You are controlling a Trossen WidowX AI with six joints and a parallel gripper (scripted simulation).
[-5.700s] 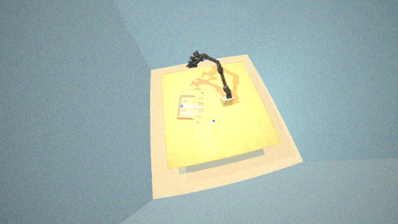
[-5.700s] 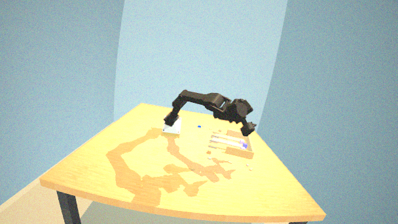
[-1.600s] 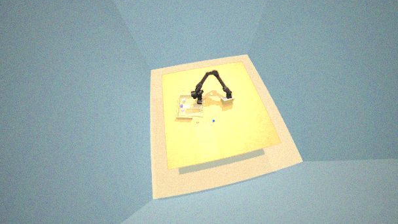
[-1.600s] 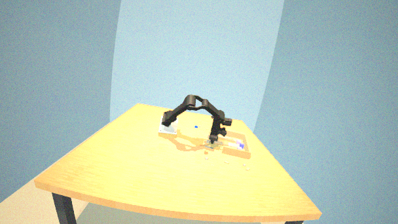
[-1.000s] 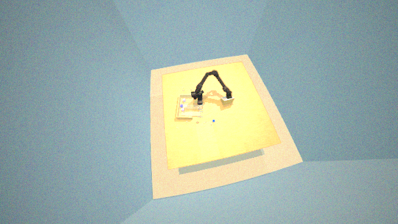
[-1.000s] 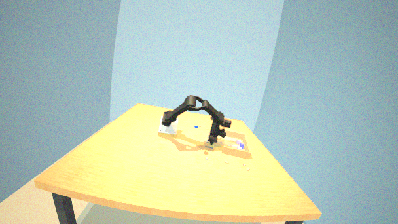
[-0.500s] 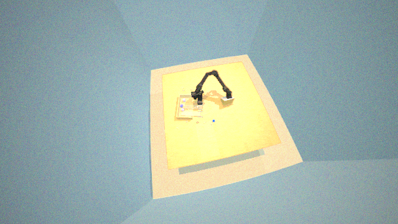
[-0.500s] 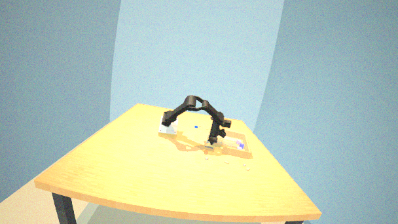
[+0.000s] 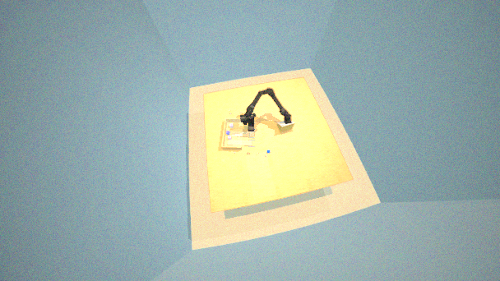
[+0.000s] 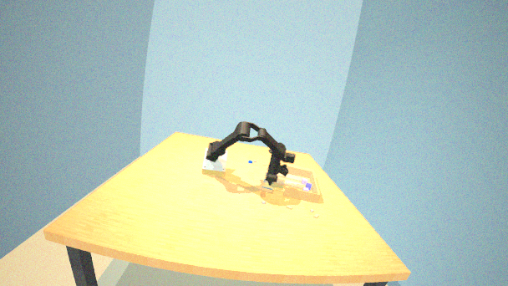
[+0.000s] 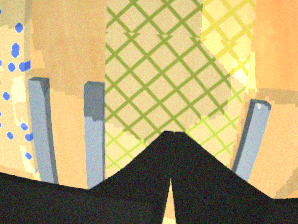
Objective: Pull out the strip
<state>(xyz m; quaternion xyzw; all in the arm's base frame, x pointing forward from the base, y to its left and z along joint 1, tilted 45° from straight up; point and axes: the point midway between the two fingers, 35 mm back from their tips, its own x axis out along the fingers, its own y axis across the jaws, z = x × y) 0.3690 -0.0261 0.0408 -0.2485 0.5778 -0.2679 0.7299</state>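
The green cross-hatched strip lies 100 mm ahead of my gripper tip and 10 mm to the right of it. Round my gripper tip: blue dot 290 mm to the left, 140 mm behind.
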